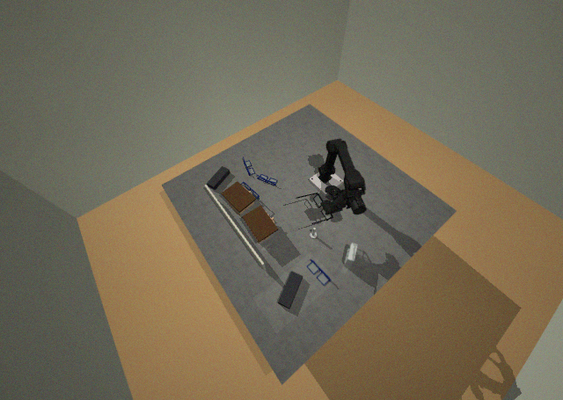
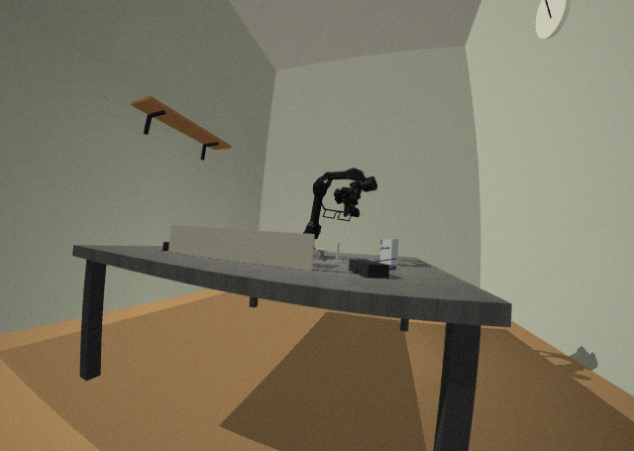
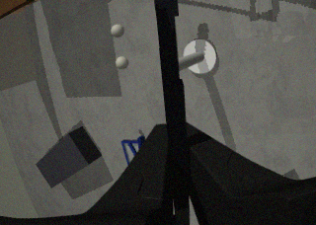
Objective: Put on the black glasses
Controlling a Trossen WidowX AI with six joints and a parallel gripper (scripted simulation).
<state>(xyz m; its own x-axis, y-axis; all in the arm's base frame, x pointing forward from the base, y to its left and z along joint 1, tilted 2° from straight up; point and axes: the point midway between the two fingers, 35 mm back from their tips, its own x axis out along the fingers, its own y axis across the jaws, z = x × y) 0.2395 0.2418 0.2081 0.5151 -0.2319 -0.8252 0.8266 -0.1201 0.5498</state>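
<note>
My gripper tip is 23 cm short of the brown head, 22 cm to the left of it and 15 cm above it. The rest, counted from my gripper tip: long white board: 36 cm ahead, 34 cm to the right, 15 cm below; then white box: 1 cm ahead, 20 cm to the left, 15 cm below; then white stand: 5 cm ahead, 2 cm to the right, 18 cm below.
</note>
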